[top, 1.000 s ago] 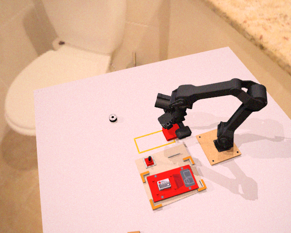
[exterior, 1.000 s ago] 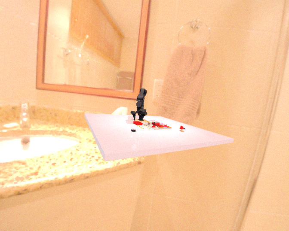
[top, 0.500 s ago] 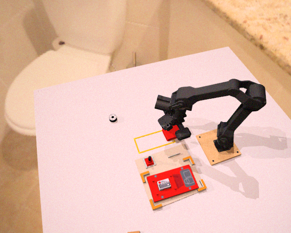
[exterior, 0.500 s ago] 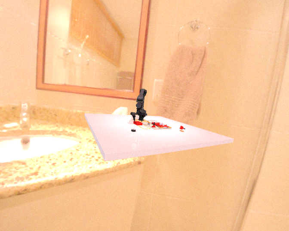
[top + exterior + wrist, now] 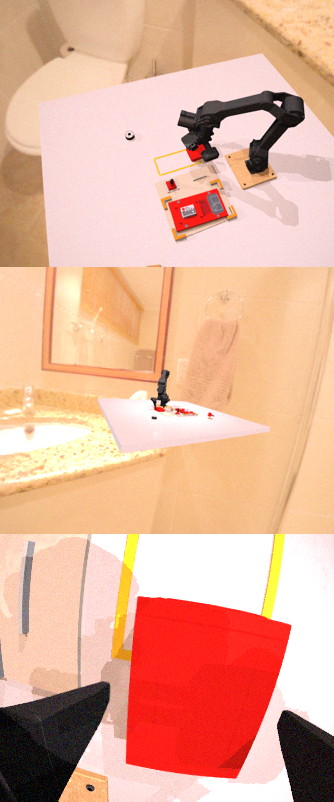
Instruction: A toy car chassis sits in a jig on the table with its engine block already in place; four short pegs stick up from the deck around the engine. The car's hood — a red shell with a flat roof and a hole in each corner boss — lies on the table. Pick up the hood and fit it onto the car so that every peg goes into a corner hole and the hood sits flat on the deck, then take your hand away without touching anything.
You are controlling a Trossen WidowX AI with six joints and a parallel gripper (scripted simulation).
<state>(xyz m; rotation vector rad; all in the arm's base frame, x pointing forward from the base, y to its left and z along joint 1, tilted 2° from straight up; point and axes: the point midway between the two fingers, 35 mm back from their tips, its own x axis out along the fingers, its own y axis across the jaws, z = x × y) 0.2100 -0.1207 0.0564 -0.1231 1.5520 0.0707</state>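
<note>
Right now my gripper tip is 1 cm above the red hood. The rest, counted from my gripper tip: white engine block: 25 cm to the left, 12 cm ahead.
</note>
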